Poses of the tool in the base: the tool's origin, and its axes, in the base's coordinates. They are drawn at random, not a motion.
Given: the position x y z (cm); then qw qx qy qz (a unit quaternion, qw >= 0).
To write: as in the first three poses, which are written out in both.
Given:
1: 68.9 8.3 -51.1 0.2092 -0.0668 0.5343 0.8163
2: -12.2 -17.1 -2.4 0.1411 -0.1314 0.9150 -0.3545
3: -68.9 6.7 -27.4 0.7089 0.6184 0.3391 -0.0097
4: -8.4 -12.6 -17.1 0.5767 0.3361 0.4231 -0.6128
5: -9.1 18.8 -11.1 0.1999 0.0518 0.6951 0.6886
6: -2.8 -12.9 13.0 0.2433 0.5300 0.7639 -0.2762
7: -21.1 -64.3 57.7 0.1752 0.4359 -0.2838 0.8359
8: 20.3 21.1 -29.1 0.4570 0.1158 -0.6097 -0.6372
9: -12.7 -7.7 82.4 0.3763 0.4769 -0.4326 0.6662
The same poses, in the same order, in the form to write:
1: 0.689 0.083 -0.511 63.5 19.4 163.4
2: -0.122 -0.171 -0.024 -135.9 9.5 -159.8
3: -0.689 0.067 -0.274 89.7 29.5 27.8
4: -0.084 -0.126 -0.171 -17.5 64.1 -104.5
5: -0.091 0.188 -0.111 88.3 11.9 159.2
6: -0.028 -0.129 0.130 -167.3 41.6 115.3
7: -0.211 -0.643 0.577 -35.0 -55.9 175.3
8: 0.203 0.211 -0.291 75.4 -24.2 -127.5
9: -0.127 -0.077 0.824 -51.8 -73.9 161.3
